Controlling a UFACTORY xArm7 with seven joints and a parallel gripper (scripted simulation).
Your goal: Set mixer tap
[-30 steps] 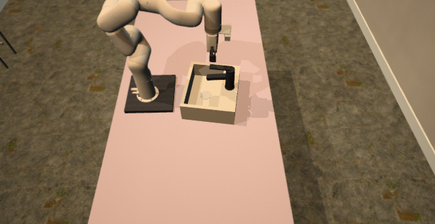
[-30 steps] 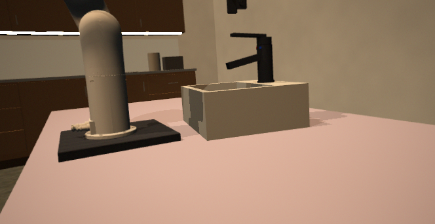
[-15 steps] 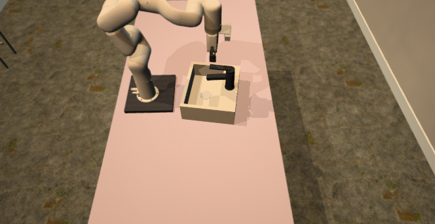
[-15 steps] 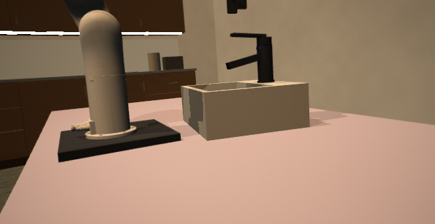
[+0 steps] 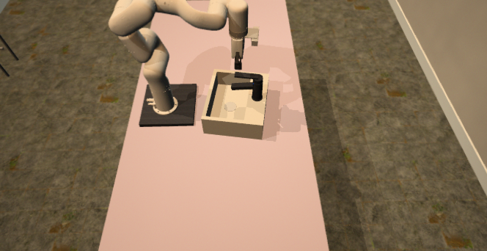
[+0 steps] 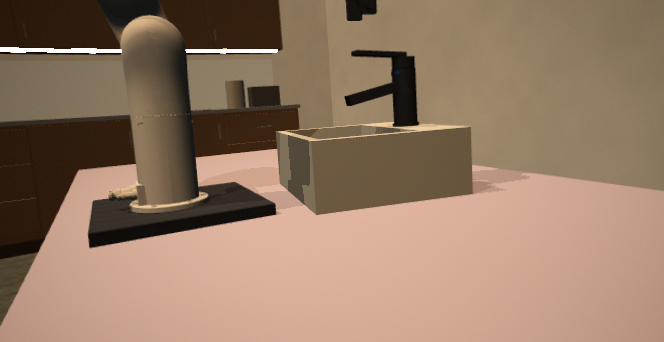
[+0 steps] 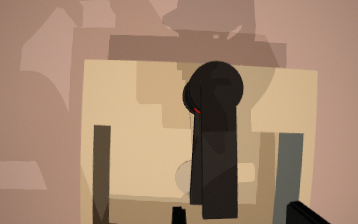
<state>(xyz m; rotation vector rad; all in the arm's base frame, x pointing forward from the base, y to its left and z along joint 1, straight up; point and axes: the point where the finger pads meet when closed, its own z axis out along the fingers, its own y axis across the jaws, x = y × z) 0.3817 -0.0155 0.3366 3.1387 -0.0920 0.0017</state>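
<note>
Right now my hand is 3 cm short of the lever and 9 cm above it. Round my hand: beige sink basin: 3 cm behind, 1 cm to the left, 32 cm below; then black mixer tap: 6 cm ahead, 13 cm below.
</note>
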